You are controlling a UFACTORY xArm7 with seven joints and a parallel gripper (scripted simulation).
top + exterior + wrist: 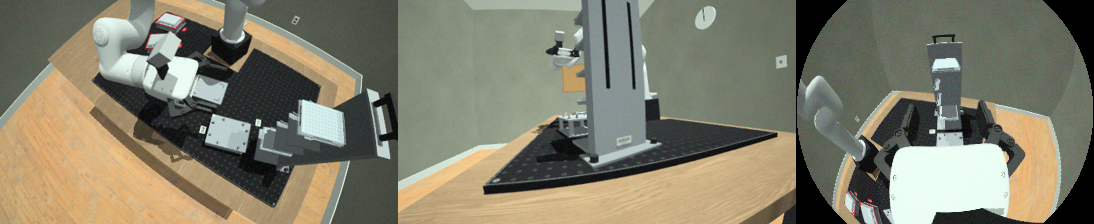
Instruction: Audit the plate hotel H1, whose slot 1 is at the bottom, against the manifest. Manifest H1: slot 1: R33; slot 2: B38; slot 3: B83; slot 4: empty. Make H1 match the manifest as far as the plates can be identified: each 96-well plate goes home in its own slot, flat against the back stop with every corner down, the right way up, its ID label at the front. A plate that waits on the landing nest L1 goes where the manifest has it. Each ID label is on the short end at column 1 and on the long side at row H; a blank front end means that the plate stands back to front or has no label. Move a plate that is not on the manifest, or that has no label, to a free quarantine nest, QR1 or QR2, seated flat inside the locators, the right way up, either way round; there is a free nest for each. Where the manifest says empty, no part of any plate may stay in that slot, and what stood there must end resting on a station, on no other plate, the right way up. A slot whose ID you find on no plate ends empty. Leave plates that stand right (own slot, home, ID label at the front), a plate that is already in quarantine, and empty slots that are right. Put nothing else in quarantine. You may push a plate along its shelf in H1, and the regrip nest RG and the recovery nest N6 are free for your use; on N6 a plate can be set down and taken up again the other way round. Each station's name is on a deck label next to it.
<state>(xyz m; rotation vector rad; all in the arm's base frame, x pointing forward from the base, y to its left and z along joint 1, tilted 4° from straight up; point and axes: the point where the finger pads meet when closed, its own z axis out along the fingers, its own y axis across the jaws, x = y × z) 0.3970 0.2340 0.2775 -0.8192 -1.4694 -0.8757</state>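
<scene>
My hand is 230 mm to the right of the white 96-well plate, 120 mm past it and 20 mm above it. The rest, counted from my hand: grey plate (250 mm below, 230 mm to the left, 120 mm behind); red-edged quarantine nest (650 mm to the right, 340 mm behind, 330 mm below); plate hotel H1 (300 mm to the left, 160 mm below, 160 mm behind).
</scene>
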